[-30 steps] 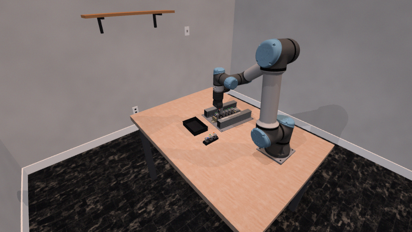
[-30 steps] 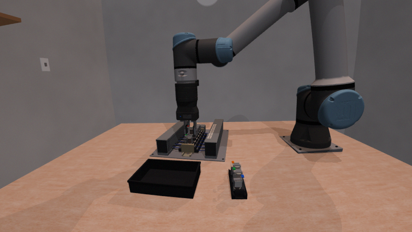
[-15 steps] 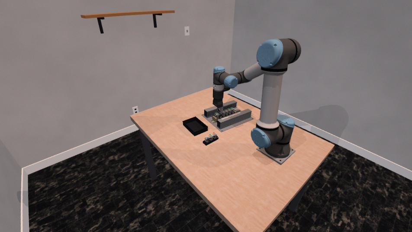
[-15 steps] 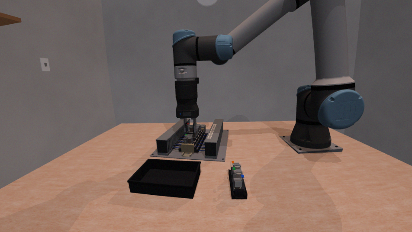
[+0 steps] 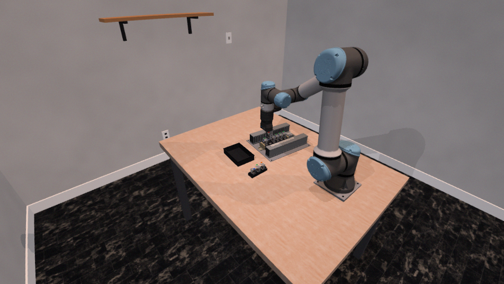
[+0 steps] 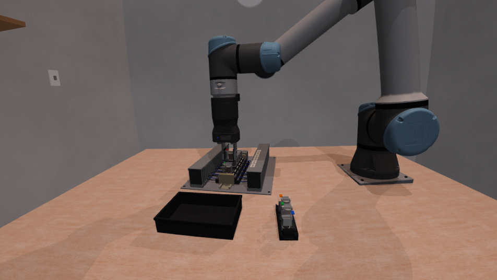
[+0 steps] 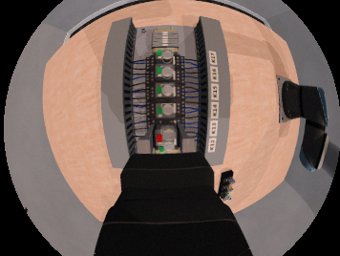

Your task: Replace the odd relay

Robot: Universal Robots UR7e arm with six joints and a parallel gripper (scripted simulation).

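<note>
The black tray lies 21 cm to the left of my hand, 7 cm below it and 4 cm ahead of it. Also, from my hand: relay: 1 cm below.
</note>
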